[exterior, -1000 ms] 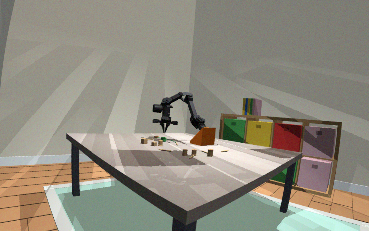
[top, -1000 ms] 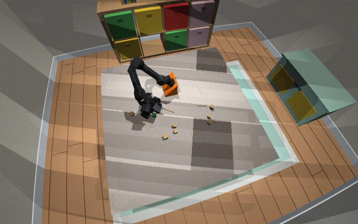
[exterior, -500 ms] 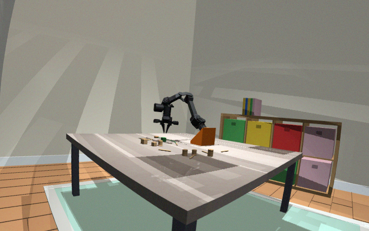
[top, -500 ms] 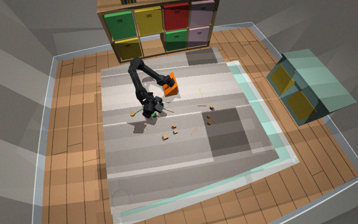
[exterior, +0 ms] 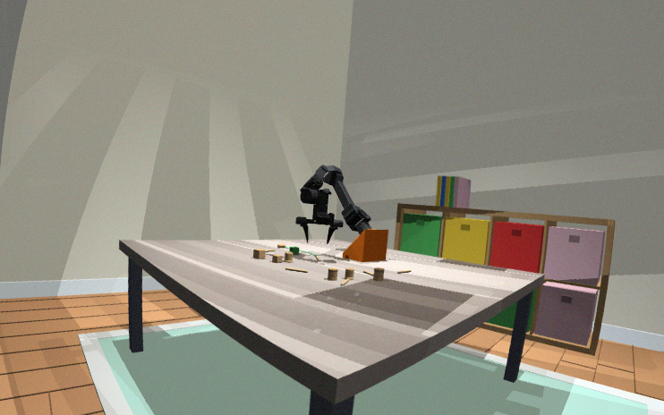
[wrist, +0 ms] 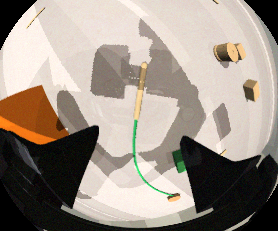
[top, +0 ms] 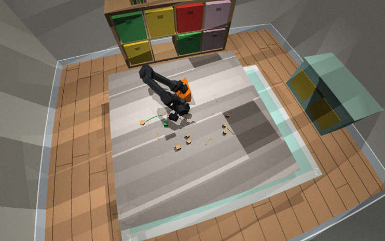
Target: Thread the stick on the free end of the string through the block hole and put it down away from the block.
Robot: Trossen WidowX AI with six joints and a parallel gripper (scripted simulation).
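The thin wooden stick is 6 cm below my gripper tip, 1 cm to the left of it and 1 cm ahead of it. The rest, counted from my gripper tip: loose stick (20 cm to the right, 6 cm below, 6 cm ahead); then green block (11 cm to the right, 5 cm below, 1 cm ahead); then short cylinder (17 cm ahead, 4 cm below, 1 cm to the left).
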